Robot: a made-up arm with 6 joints. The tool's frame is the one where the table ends. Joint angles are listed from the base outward.
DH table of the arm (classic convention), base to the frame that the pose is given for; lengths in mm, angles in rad. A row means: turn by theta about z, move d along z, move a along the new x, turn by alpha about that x. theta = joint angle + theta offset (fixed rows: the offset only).
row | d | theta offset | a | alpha
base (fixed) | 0 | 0.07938 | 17.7 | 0
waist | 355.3 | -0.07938 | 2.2 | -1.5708
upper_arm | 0 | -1.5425 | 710.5 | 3.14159
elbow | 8 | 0.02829 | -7.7 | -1.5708
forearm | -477.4 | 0 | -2.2 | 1.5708
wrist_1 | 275.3 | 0 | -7 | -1.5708
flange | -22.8 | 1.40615 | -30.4 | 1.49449
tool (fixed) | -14.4 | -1.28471 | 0 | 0
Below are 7 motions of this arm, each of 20 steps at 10 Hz.
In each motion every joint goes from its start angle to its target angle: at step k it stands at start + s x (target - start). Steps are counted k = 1, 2, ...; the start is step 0. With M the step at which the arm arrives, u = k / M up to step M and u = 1 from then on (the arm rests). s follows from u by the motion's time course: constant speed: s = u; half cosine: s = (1 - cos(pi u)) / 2; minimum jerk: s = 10 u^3 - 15 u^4 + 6 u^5.
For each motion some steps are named. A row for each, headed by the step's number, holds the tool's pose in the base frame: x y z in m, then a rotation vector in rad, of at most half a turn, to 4 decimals.
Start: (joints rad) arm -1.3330 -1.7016 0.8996 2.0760 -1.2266 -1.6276
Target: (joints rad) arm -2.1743 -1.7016 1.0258 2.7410 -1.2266 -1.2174
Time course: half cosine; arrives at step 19
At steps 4, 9, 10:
4: -0.0625 1.2131 0.3146 0.9000 2.5097 0.7001
9: 0.3471 1.1614 0.3160 1.1377 2.0156 0.7318
10: 0.4375 1.1293 0.3182 1.1673 1.9015 0.7200

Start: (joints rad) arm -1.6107 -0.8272 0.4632 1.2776 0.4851 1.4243
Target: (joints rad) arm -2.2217 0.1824 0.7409 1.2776 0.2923 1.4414
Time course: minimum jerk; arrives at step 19
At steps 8, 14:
8: 0.0226 0.3023 1.5662 1.9391 -1.5718 1.1247
14: -0.2030 -0.2031 1.5870 1.6285 -2.2825 0.9806

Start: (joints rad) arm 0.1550 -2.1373 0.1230 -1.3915 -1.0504 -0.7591
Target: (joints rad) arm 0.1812 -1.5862 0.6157 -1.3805 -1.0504 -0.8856
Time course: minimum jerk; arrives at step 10
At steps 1, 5, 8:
1: -0.6443 -0.1186 0.5312 0.6399 -0.3658 2.1868
5: -0.7020 -0.1382 0.7081 0.7251 -0.2903 2.1919
8: -0.7117 -0.1495 0.8789 0.8013 -0.2213 2.1938

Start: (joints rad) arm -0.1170 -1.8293 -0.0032 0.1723 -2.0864 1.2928
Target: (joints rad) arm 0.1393 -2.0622 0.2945 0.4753 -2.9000 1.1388
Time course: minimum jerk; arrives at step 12
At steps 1, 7, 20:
1: -0.8383 -0.2112 0.6507 -0.9795 0.4576 0.1968
7: -0.9504 -0.3474 0.4264 -0.6745 0.5303 0.3391
20: -0.9708 -0.4266 0.2787 -0.4895 0.5518 0.4669

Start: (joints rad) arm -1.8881 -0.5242 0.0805 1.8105 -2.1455 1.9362
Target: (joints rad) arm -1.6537 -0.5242 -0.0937 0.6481 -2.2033 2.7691
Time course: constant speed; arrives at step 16
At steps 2, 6, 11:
2: 0.0233 0.0842 1.4769 1.5445 2.4172 -0.4582
6: -0.0661 0.0710 1.4467 1.1886 2.3211 0.0430
11: -0.1590 0.0289 1.3803 0.7047 2.1183 0.6006

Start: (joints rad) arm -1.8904 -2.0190 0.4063 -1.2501 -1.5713 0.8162
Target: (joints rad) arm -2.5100 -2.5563 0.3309 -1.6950 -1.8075 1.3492
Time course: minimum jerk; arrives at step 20
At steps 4, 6, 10, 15, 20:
4: 0.2312 0.7850 0.5889 -1.5082 0.4203 -0.3223
6: 0.2979 0.7702 0.5468 -1.5798 0.5392 -0.3205
10: 0.4955 0.6766 0.4069 -1.7625 0.9595 -0.2720
15: 0.6691 0.4880 0.2348 -1.8566 1.5088 -0.1052
20: 0.6995 0.4283 0.1891 -1.8539 1.6559 -0.0377

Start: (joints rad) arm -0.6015 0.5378 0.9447 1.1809 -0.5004 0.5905
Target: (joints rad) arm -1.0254 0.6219 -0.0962 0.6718 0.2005 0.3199
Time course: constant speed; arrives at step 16
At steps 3, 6, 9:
3: 0.5557 -0.6524 1.2970 -1.2033 0.8096 -0.5490
6: 0.5394 -0.7611 1.1754 -1.0487 0.8254 -0.4263
9: 0.4907 -0.8477 1.0407 -0.8586 0.8262 -0.3452

